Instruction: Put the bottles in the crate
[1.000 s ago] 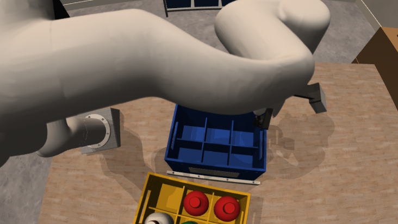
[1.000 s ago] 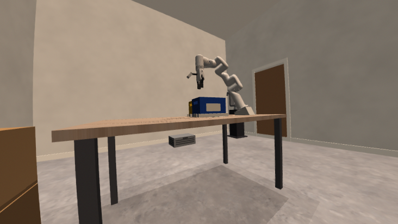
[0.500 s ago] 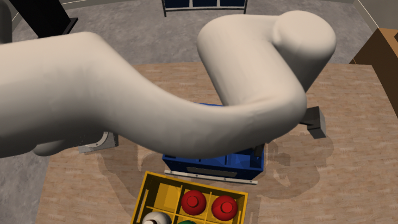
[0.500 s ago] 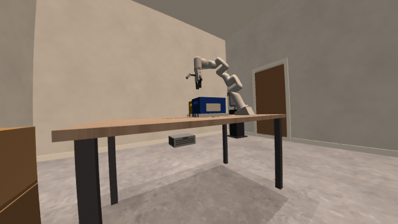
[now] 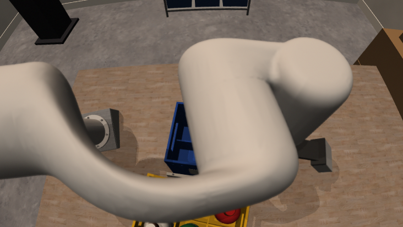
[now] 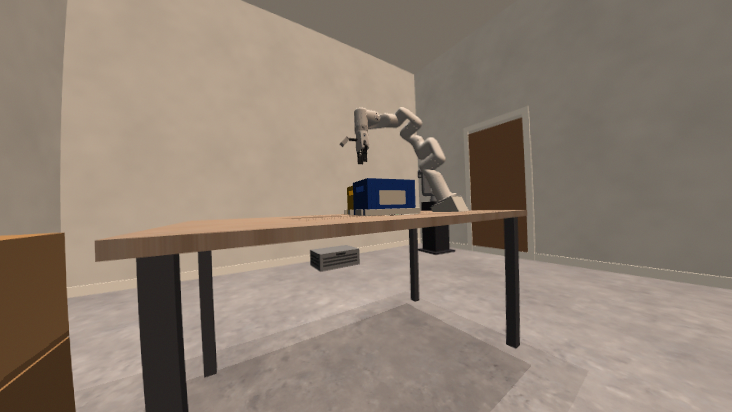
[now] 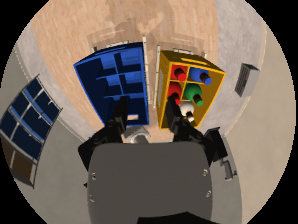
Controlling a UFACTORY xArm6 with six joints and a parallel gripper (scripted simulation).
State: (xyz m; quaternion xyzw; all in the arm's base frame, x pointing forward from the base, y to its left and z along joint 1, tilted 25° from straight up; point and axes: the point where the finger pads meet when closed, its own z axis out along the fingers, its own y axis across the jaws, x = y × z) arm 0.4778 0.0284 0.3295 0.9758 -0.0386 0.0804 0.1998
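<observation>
The green-capped bottle lies 22 cm below my hand, 18 cm to the right of it and 13 cm behind it. The rest, counted from my hand: yellow crate (22 cm below, 13 cm to the right, 12 cm behind); red bottle (22 cm below, 10 cm to the right, 3 cm behind); blue crate (22 cm below, 10 cm to the left, 7 cm behind).
</observation>
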